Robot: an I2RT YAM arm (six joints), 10 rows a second.
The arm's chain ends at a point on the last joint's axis. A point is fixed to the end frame.
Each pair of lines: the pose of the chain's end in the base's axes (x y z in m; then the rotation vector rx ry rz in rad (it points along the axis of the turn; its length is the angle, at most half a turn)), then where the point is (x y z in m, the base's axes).
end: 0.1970 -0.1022 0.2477 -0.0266 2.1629 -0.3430
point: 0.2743 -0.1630 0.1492
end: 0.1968 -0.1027 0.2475 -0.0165 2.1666 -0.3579
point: 0.2729 -0.1652 0.1491
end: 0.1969 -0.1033 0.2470 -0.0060 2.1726 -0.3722
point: 0.2715 -0.1674 0.1485
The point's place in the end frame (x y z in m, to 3 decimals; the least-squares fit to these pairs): 0.043 -0.025 0.130
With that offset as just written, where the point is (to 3 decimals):
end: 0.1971 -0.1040 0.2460 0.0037 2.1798 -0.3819
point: 0.270 -0.169 0.147
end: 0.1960 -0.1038 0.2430 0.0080 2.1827 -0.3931
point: 0.268 -0.170 0.144
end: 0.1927 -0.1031 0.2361 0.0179 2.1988 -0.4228
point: 0.262 -0.172 0.137
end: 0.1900 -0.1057 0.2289 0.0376 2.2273 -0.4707
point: 0.254 -0.180 0.129
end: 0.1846 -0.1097 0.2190 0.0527 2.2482 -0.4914
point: 0.244 -0.185 0.119
